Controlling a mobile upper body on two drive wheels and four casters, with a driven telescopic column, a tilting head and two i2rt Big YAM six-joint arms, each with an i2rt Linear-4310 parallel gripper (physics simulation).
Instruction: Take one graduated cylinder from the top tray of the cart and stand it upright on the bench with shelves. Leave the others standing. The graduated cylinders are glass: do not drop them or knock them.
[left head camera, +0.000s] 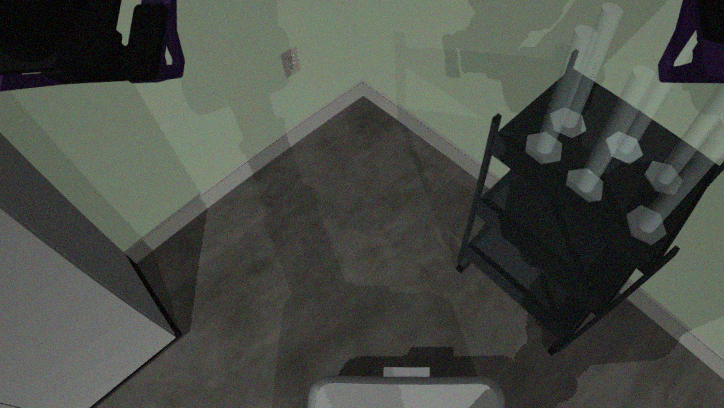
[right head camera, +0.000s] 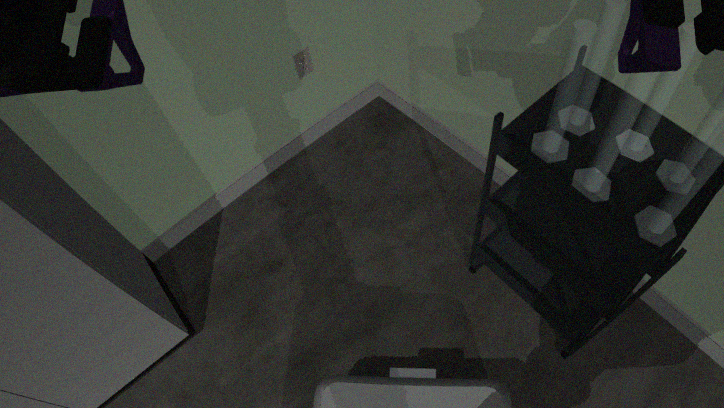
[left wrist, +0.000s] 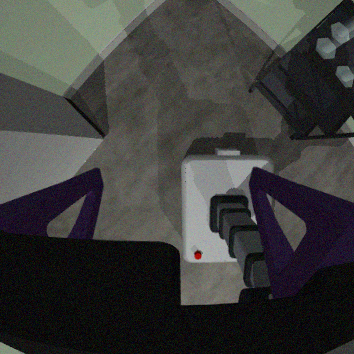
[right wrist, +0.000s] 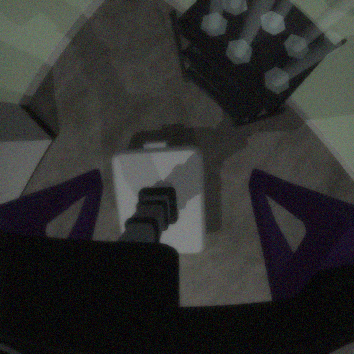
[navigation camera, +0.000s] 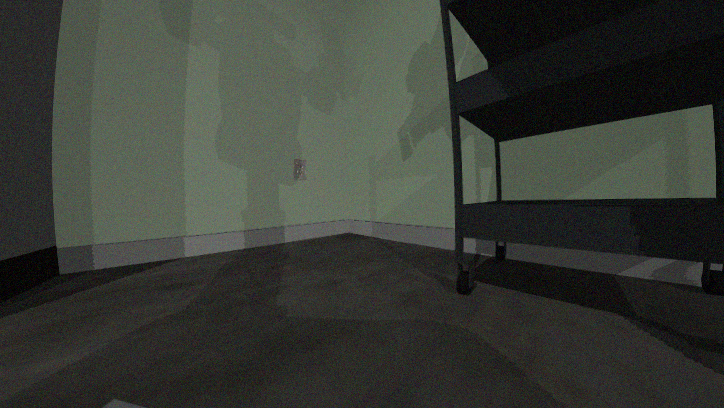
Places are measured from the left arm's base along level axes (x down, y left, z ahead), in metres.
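Where they show: left gripper, fingertip midpoint: (left head camera: 126, 71) (right head camera: 93, 79) (left wrist: 175, 175); right gripper, fingertip midpoint: (left head camera: 714, 84) (right head camera: 683, 74) (right wrist: 175, 176).
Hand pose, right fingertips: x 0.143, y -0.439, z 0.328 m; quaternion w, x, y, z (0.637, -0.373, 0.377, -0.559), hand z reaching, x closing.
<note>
Things, the pixels of their top centre, and the offset from my right fingertips. "pt": a spot on its surface instead.
- dark cart at a spot on its surface: (right head camera: 607, 233) (left head camera: 601, 232) pt dx +0.586, dy -0.186, dz +0.193 m
- cart's lower tray at a spot on its surface: (navigation camera: 547, 220) pt dx +1.093, dy -0.076, dz +0.307 m
Several clear glass graduated cylinders with hexagonal feet (left head camera: 584, 183) (right head camera: 591, 183) (left wrist: 326, 48) (right wrist: 239, 51) stand upright on the top tray of the dark cart (left head camera: 602, 233) (right head camera: 607, 233), at the right in both head views. My left gripper (left wrist: 175, 175) is open and empty; part of it shows at the top left of the head views, well left of the cart. My right gripper (right wrist: 175, 176) is open and empty; part of it shows at the top right of the head views, touching no cylinder. The bench with shelves does not show.
A tall grey cabinet (left head camera: 75, 304) (right head camera: 75, 304) (navigation camera: 25, 126) stands at the left. Green walls with a pale skirting meet in a corner ahead. The cart's lower tray (navigation camera: 547, 220) stands near the right wall. My white base (left head camera: 405, 395) (left wrist: 200, 200) shows below.
</note>
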